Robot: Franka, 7 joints.
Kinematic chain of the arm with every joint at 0, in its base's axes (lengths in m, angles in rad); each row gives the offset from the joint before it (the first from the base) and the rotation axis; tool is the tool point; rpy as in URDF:
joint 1: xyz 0 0 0.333 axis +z
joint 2: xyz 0 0 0 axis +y
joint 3: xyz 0 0 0.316 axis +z
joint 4: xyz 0.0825 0 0 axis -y
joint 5: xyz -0.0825 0 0.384 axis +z
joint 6: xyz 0 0 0 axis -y
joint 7: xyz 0.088 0 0 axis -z
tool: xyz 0 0 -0.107 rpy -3.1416 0 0
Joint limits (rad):
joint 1: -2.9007..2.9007
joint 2: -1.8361..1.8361
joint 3: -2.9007..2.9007
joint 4: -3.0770..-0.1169
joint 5: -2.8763..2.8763
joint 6: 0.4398..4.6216
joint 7: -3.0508..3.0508
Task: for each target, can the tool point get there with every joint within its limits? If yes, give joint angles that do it. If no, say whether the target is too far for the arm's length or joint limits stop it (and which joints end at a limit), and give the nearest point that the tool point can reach.
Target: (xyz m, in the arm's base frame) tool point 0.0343 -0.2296 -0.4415
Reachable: no: joint limits stop it (at a limit: joint 2) | nearest point 0.0353 -0.2364 -0.3589 | short by 0.083 m
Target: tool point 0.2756 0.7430 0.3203
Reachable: yes | joints 1.0760 1.4525 0.1538 -0.4700 -0.7878 3.6923 -1.2781
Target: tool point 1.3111 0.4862 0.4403
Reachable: no: too far | nearest point 0.8020 0.2974 0.3986 | short by 0.545 m
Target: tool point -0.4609 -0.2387 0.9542
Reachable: yes | joints -0.2678 -0.3263 -1.8670 -0.6937 -0.6987 1.8274 -0.5438
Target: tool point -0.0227 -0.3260 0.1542
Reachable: yes | joints 0.0037 0.8183 -1.3053 -2.7638 -1.8483 2.6397 2.5304
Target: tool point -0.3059 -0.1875 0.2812
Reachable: yes | joints -0.6975 -0.6288 -1.7238 -2.2967 -0.5277 0.9749 0.8266
